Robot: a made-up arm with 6 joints. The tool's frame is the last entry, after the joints. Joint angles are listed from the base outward.
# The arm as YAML. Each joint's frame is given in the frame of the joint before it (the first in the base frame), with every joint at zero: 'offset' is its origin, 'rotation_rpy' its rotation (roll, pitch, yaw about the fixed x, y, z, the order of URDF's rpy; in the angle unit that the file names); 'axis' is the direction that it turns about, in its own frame. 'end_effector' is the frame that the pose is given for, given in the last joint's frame.
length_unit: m
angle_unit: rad
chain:
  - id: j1
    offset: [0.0, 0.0, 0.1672]
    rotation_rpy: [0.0, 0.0, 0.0]
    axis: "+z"
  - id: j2
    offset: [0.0, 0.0, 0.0]
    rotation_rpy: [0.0, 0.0, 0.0]
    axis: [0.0, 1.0, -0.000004]
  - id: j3
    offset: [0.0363, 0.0, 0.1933]
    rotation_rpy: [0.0, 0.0, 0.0]
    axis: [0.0, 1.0, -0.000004]
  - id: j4
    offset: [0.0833, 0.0, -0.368]
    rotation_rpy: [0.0, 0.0, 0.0]
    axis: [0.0, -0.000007, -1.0]
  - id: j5
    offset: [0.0, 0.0, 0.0]
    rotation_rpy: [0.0, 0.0, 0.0]
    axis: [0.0, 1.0, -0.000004]
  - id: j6
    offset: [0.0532, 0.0, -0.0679]
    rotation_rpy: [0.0, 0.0, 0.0]
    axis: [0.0, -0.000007, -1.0]
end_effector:
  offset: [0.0, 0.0, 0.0]
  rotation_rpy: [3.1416, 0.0, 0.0]
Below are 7 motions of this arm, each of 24 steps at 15 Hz.
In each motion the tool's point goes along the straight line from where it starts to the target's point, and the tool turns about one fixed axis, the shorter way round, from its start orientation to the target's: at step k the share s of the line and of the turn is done. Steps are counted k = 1, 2, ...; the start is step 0. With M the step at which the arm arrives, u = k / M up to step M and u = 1 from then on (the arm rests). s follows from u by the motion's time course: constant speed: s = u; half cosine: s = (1 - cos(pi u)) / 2; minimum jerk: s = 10 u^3 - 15 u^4 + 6 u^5.
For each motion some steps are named. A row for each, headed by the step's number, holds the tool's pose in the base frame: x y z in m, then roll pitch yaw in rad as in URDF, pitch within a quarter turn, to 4 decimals.
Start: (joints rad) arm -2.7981 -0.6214 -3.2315 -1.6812 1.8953 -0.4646
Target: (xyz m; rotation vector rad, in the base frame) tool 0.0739 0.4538 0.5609 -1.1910 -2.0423 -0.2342
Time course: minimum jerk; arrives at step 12
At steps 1, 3, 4, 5, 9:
1: 0.3592 0.2160 0.5857 -2.4316 -1.1469 1.2959
3: 0.3310 0.2396 0.5832 -2.5139 -1.1168 1.4015
4: 0.3005 0.2650 0.5806 -2.5892 -1.0806 1.5023
5: 0.2613 0.2977 0.5772 -2.6679 -1.0297 1.6141
9: 0.1036 0.4291 0.5635 -2.8455 -0.7958 1.9307

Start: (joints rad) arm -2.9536 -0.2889 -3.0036 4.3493 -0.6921 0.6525
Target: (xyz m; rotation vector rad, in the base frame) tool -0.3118 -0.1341 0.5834 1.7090 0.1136 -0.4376
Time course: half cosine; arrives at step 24
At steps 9, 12, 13, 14, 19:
9: 0.0030 -0.0780 0.6894 0.7659 0.6379 -0.7449
12: -0.0841 -0.0935 0.6601 1.0565 0.6092 -0.5518
13: -0.1139 -0.0988 0.6501 1.1516 0.5894 -0.4905
14: -0.1431 -0.1040 0.6402 1.2422 0.5654 -0.4335
19: -0.2648 -0.1257 0.5992 1.5843 0.4248 -0.2377

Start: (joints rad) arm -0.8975 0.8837 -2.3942 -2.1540 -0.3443 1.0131
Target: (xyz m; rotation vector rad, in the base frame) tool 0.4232 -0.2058 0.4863 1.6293 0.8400 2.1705
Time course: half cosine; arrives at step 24
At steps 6, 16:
6: 0.4157 -0.3902 0.3101 1.8152 -0.5472 0.9817
16: 0.4210 -0.2598 0.4347 1.5008 -0.8303 1.6995

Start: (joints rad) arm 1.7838 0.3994 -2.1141 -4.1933 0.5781 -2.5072
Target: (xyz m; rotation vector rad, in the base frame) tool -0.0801 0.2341 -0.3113 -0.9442 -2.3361 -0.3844
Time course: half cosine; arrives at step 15
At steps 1, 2, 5, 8, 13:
1: -0.1089 0.5322 0.4665 0.9197 -0.9026 -1.8528
2: -0.1079 0.5224 0.4411 0.9649 -0.9376 -1.8937
5: -0.1019 0.4601 0.2785 1.3945 -1.1218 -2.2972
8: -0.0931 0.3690 0.0408 2.3894 -1.1243 3.0282
13: -0.0814 0.2471 -0.2773 3.0480 -0.7143 2.4225

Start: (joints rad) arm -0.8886 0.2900 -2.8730 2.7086 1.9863 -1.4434
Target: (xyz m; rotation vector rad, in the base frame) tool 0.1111 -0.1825 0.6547 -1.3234 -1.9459 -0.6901
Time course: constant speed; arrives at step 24
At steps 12, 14, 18, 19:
12: 0.1200 -0.1428 0.7056 2.0188 -0.8390 2.9728
14: 0.1185 -0.1494 0.6971 2.1692 -0.8903 2.8315
18: 0.1156 -0.1627 0.6802 2.5218 -0.9446 2.4967
19: 0.1148 -0.1660 0.6759 2.6158 -0.9465 2.4071

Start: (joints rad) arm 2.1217 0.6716 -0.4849 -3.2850 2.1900 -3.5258
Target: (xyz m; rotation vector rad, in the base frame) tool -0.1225 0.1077 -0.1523 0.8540 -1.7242 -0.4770
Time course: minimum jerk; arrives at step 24
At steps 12, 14, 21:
12: -0.1307 0.1551 -0.1266 1.3973 -0.8779 -1.7762
14: -0.1282 0.1406 -0.1345 1.5950 -0.8260 -1.7860
21: -0.1228 0.1092 -0.1515 1.9868 -0.7154 -1.7594

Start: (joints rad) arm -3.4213 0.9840 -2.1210 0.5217 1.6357 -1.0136
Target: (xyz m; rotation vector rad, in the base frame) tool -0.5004 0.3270 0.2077 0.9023 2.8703 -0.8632
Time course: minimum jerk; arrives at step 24
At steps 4, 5, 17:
4: -0.5540 0.1300 0.0927 -2.4407 -0.1224 -2.5984
5: -0.5523 0.1359 0.0961 -2.4405 -0.1118 -2.6312
17: -0.5089 0.2959 0.1895 -2.5597 0.1393 2.7586

